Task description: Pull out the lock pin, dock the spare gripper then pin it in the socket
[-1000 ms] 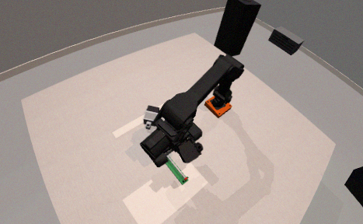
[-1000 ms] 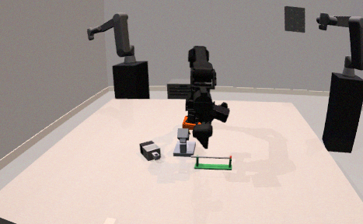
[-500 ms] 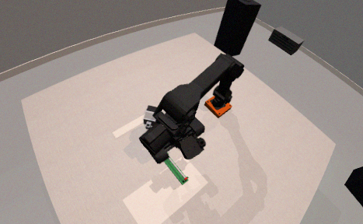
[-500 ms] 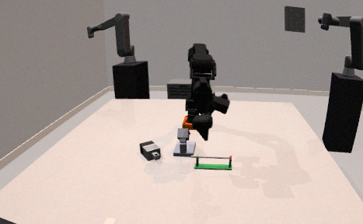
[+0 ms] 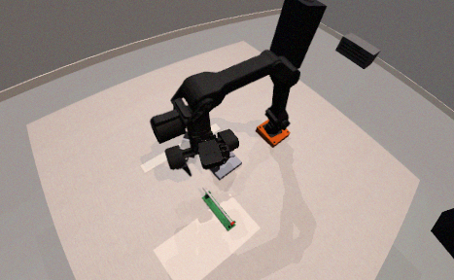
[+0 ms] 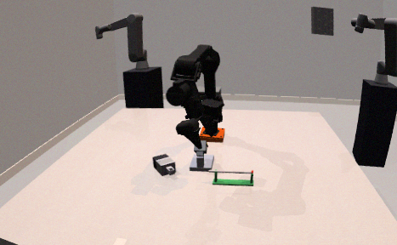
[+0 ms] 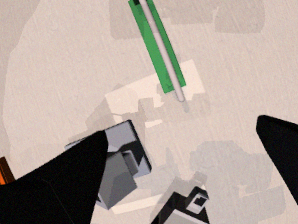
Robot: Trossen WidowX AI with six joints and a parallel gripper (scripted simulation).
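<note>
Now: the spare gripper 20 mm behind my gripper tip, 160 mm to the right of it and 120 mm below it. The rest, counted from my gripper tip: green pin rest 10 mm behind, 90 mm to the left, 120 mm below; grey mount 90 mm behind, 50 mm to the right, 90 mm below.
</note>
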